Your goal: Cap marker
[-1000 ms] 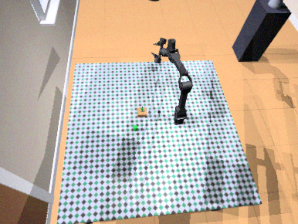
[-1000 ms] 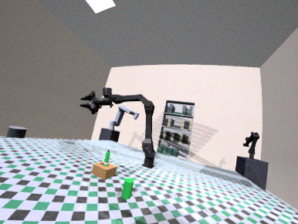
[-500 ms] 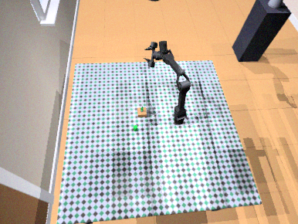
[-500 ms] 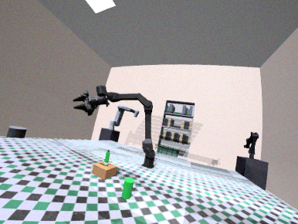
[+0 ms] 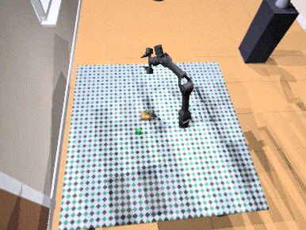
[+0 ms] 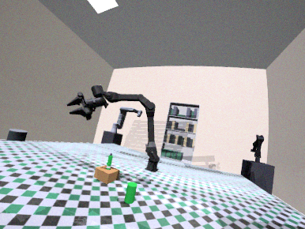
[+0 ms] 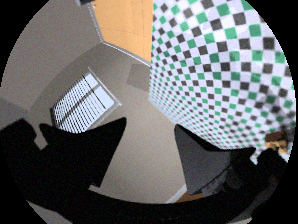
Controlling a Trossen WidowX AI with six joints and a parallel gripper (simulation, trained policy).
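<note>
The green cap lies 490 mm to the left of my gripper tip, 210 mm below it and 40 mm ahead of it. Round my gripper tip: green marker (350 mm to the left, 160 mm below, 20 mm behind); then tan holder block (350 mm to the left, 220 mm below, 20 mm behind).
</note>
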